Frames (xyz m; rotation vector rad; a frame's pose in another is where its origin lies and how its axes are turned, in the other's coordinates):
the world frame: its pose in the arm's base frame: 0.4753 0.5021 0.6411 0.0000 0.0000 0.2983
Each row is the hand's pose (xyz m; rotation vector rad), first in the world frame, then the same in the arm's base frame.
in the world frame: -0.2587 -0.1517 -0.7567 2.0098 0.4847 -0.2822
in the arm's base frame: 0.2726 0.2811 -0.1156 1.9057 0.7740 -0.0979
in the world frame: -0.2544 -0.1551 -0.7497 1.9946 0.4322 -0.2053
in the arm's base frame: 0.2777 0.2791 -0.1086 1.9025 0.7216 -0.0181
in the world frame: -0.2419 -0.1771 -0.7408 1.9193 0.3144 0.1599
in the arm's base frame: 0.2961 0.2617 -0.0997 1.8641 0.6002 0.3569
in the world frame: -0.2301 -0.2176 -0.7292 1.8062 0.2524 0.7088
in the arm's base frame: 0.3193 0.2265 -0.0881 1.7871 0.5294 0.9163
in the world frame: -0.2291 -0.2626 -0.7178 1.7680 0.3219 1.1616
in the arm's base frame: 0.3335 0.1838 -0.0767 1.7601 0.6014 1.3691
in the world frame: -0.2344 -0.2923 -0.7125 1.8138 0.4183 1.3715
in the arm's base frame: 0.3372 0.1538 -0.0714 1.8034 0.7115 1.5701
